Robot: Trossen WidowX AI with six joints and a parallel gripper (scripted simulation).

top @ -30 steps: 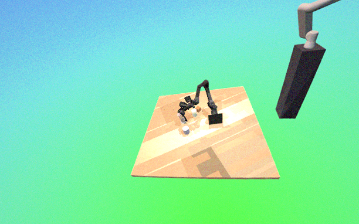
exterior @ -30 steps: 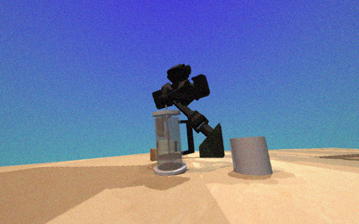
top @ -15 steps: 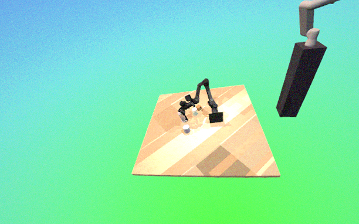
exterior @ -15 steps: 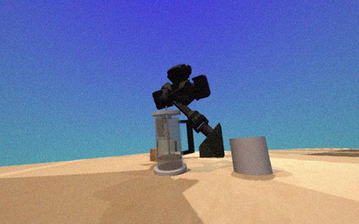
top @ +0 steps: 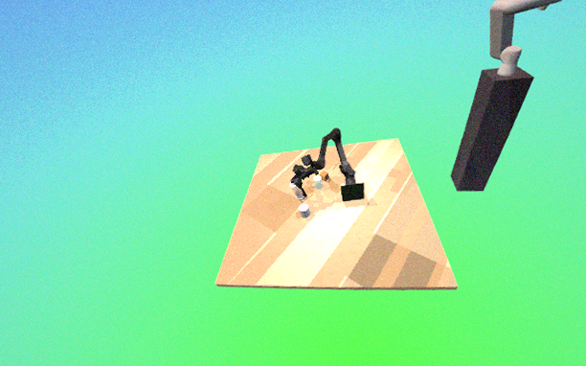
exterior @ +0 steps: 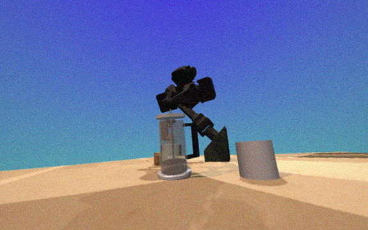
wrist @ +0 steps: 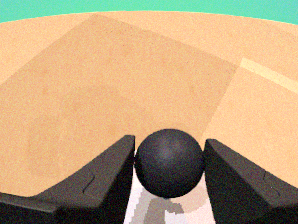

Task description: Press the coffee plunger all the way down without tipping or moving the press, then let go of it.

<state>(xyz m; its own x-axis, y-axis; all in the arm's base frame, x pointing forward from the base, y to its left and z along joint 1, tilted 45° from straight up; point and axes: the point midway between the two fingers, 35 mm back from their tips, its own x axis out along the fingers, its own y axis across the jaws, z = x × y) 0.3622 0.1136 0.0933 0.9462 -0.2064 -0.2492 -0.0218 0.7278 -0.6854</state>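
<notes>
Now: gripper tip 80 mm above the coffee press and 30 mm past it. The rest, counted from my gripper tip: small brown block (210 mm to the right, 190 mm behind, 150 mm below).
</notes>
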